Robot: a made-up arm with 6 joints. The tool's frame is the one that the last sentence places.
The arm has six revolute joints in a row. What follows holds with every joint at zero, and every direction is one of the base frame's. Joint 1 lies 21.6 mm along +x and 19.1 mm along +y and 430.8 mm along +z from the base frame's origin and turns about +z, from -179.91 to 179.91 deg. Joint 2 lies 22 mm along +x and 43.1 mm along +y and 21.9 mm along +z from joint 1 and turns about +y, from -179.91 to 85.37 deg. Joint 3 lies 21.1 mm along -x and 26.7 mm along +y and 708.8 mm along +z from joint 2 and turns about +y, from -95.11 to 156.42 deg. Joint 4 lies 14.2 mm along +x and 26.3 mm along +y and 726.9 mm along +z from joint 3 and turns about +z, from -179.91 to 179.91 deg. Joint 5 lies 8.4 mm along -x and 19.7 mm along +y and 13.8 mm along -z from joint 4 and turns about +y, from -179.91 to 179.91 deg. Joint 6 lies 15.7 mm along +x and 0.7 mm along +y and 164.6 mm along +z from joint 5 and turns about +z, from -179.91 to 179.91 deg. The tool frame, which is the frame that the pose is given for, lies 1.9 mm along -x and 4.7 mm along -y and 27.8 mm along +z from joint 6; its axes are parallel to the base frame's.
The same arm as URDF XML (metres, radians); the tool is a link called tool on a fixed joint. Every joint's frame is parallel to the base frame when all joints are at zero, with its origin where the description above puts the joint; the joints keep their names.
<robot name="arm">
  <link name="base_link"/>
  <link name="link1"/>
  <link name="link2"/>
  <link name="link3"/>
  <link name="link4"/>
  <link name="link5"/>
  <link name="link6"/>
  <link name="tool"/>
  <joint name="joint 1" type="revolute">
    <parent link="base_link"/>
    <child link="link1"/>
    <origin xyz="0.0216 0.0191 0.4308"/>
    <axis xyz="0 0 1"/>
    <limit lower="-3.14" upper="3.14"/>
  </joint>
  <joint name="joint 2" type="revolute">
    <parent link="link1"/>
    <child link="link2"/>
    <origin xyz="0.022 0.0431 0.0219"/>
    <axis xyz="0 1 0"/>
    <limit lower="-3.14" upper="1.49"/>
  </joint>
  <joint name="joint 3" type="revolute">
    <parent link="link2"/>
    <child link="link3"/>
    <origin xyz="-0.0211 0.0267 0.7088"/>
    <axis xyz="0 1 0"/>
    <limit lower="-1.66" upper="2.73"/>
  </joint>
  <joint name="joint 4" type="revolute">
    <parent link="link3"/>
    <child link="link4"/>
    <origin xyz="0.0142 0.0263 0.7269"/>
    <axis xyz="0 0 1"/>
    <limit lower="-3.14" upper="3.14"/>
  </joint>
  <joint name="joint 5" type="revolute">
    <parent link="link4"/>
    <child link="link5"/>
    <origin xyz="-0.0084 0.0197 -0.0138"/>
    <axis xyz="0 1 0"/>
    <limit lower="-3.14" upper="3.14"/>
  </joint>
  <joint name="joint 6" type="revolute">
    <parent link="link5"/>
    <child link="link6"/>
    <origin xyz="0.0157 0.0007 0.1646"/>
    <axis xyz="0 0 1"/>
    <limit lower="-3.14" upper="3.14"/>
  </joint>
  <joint name="tool_fixed" type="fixed">
    <parent link="link6"/>
    <child link="tool"/>
    <origin xyz="-0.0019 -0.0047 0.0278"/>
  </joint>
</robot>

